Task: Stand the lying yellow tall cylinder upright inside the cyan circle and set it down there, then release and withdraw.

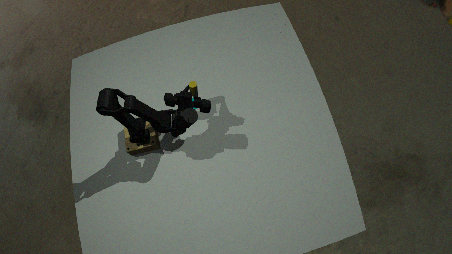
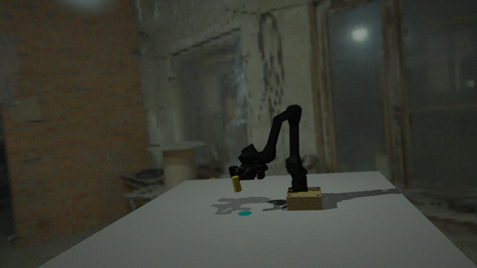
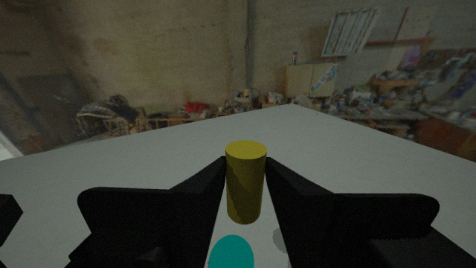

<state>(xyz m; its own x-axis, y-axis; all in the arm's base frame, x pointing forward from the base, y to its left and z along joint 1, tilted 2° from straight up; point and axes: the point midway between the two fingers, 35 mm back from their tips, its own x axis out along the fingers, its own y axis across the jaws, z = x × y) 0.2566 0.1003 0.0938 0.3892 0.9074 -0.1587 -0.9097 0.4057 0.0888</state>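
Right now my gripper tip is 30 mm past the cyan circle and 160 mm above it. The rest, counted from my gripper tip: yellow cylinder (20 mm below).
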